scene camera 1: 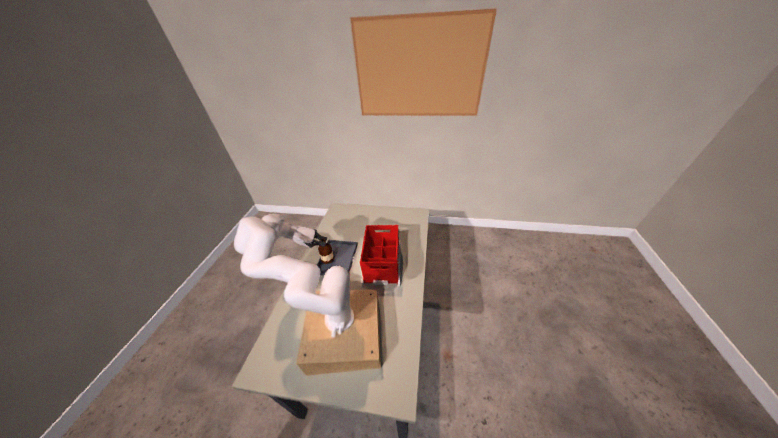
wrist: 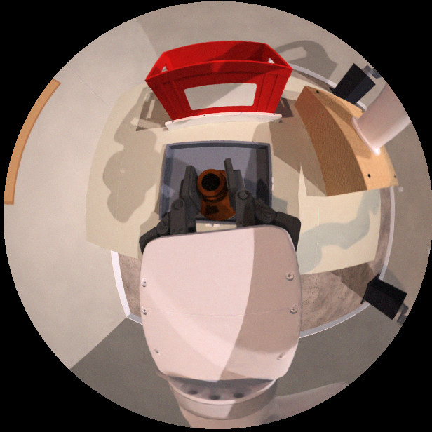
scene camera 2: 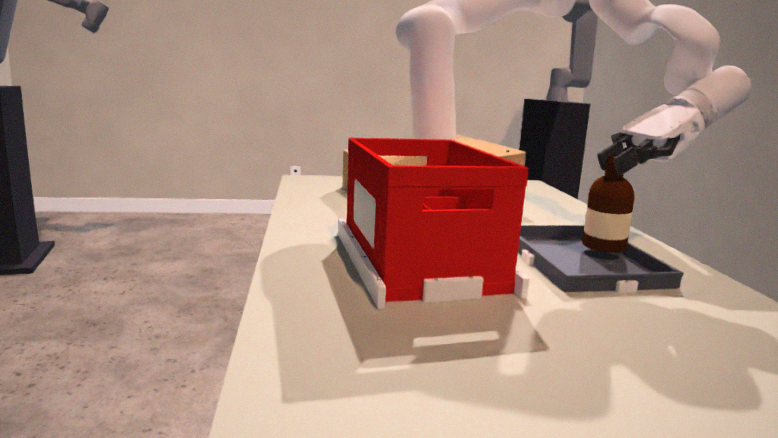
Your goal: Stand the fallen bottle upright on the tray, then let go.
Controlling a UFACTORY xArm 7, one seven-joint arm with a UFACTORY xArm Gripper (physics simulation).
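Pixels of known places: gripper, fingertip midpoint: (scene camera 1: 326,242) (scene camera 2: 607,165); arm's base, link origin: (scene camera 1: 339,318).
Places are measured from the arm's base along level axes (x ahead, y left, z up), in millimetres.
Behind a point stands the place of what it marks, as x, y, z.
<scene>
The brown bottle (scene camera 1: 326,253) @[391, 124, -14] (scene camera 2: 609,201) @[449, 111, -12] (wrist: 226,206) with a cream label is upright, neck up, over the dark grey tray (scene camera 1: 345,251) @[484, 43, -111] (scene camera 2: 653,281) @[564, 113, -104] (wrist: 269,160). In scene camera 2 its base is inside the rim, close to the tray floor, with a dark shadow below; I cannot tell for sure whether it touches. My gripper (scene camera 1: 325,239) @[423, 120, 43] (scene camera 2: 612,157) @[423, 120, 43] (wrist: 210,171) is shut on the bottle's neck, reaching in from the side at a slant. In the wrist view the round mouth shows between the two black fingers.
A red crate (scene camera 1: 380,272) @[247, -180, -22] (scene camera 2: 457,239) @[519, -193, -36] (wrist: 275,85) with compartments stands beside the tray, with white strips (scene camera 2: 452,288) @[530, -199, -98] (wrist: 225,119) along its foot. The arm's wooden base block (scene camera 1: 340,348) @[-127, -20, -2] (wrist: 330,150) is on the same table (scene camera 1: 405,326) @[2, -290, -117] (scene camera 2: 381,391) @[702, -351, -117].
</scene>
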